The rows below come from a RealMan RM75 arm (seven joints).
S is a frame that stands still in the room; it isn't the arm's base.
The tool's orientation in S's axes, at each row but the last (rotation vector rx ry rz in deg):
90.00, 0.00, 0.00
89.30, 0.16, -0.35
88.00, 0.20, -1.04
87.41, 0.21, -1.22
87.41, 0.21, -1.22
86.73, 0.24, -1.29
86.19, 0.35, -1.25
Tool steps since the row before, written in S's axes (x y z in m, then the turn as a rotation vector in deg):
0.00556, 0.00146, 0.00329, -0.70, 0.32, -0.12
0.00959, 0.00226, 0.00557, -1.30, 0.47, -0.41
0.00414, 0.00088, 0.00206, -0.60, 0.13, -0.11
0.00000, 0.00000, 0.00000, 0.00, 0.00, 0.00
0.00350, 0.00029, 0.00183, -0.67, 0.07, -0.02
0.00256, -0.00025, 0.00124, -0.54, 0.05, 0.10
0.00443, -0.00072, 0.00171, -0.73, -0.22, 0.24
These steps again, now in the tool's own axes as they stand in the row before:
0.00556, 0.00329, -0.00146, -0.70, -0.12, -0.32
0.00955, 0.00565, -0.00221, -1.30, -0.41, -0.47
0.00410, 0.00215, -0.00085, -0.60, -0.11, -0.13
0.00000, 0.00000, 0.00000, 0.00, 0.00, 0.00
0.00347, 0.00190, -0.00025, -0.67, -0.03, -0.06
0.00254, 0.00127, 0.00029, -0.54, 0.09, -0.04
0.00441, 0.00174, 0.00079, -0.73, 0.21, 0.24

